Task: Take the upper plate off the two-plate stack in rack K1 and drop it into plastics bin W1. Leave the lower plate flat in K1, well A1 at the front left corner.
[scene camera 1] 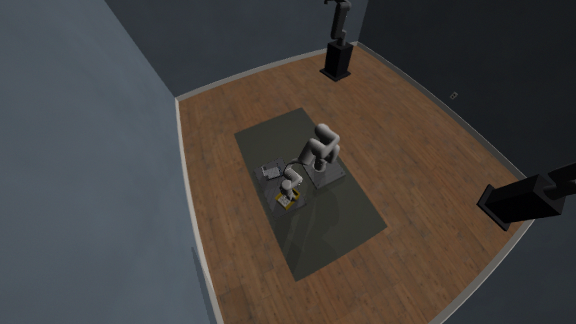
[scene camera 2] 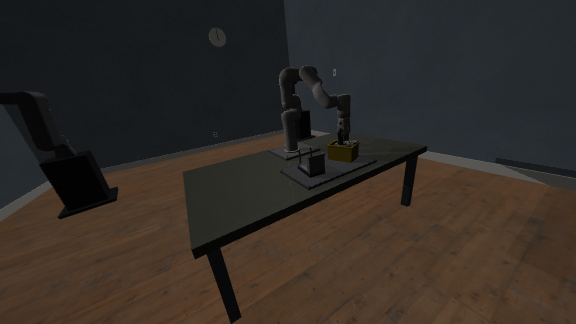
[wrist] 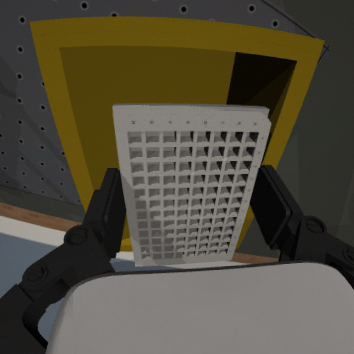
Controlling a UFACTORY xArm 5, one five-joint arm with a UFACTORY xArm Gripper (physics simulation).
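Pixels of known places: gripper, fingertip midpoint: (scene camera 2: 343, 142) (wrist: 189, 183); arm's base, origin of the base link: (scene camera 1: 318, 166) (scene camera 2: 292, 150).
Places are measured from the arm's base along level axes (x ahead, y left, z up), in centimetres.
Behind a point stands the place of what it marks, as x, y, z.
My gripper (scene camera 2: 343, 139) {41.8, 9.0, 9.7} (wrist: 189, 183) {41.8, 9.0, 9.7} is shut on the upper plate (scene camera 1: 284, 201) {46.3, 10.4, 9.6} (wrist: 191, 114) {37.4, 7.9, 9.6}, a light grey gridded well plate, with a finger at each long side. It holds the plate over the yellow plastics bin W1 (scene camera 1: 287, 207) (scene camera 2: 342, 153) (wrist: 175, 33). In scene camera 2 the plate is near the bin's rim; its exact height is too small to tell. Rack K1 (scene camera 2: 316, 164) {45.9, -22.5, 6.2} stands on the same board. The lower plate (scene camera 1: 272, 173) {39.7, -19.0, 3.0} shows as a pale shape in K1 and looks flat; its well A1 is too small to make out.
A dark perforated board (scene camera 1: 268, 187) {49.7, -11.1, -0.4} (scene camera 2: 334, 173) {51.8, -14.7, -0.5} (wrist: 30, 107) {43.3, -6.2, -0.5} lies under the bin and rack on the table (scene camera 1: 345, 220) {13.8, 51.6, -1.8} (scene camera 2: 235, 195) {26.6, -62.6, -1.8}. Thin upright posts stand at the rack. The arm's base plate (scene camera 1: 327, 181) {3.5, 16.2, 0.0} is beside the board. Other arms stand on black pedestals (scene camera 1: 338, 60) (scene camera 2: 77, 181) away from the table.
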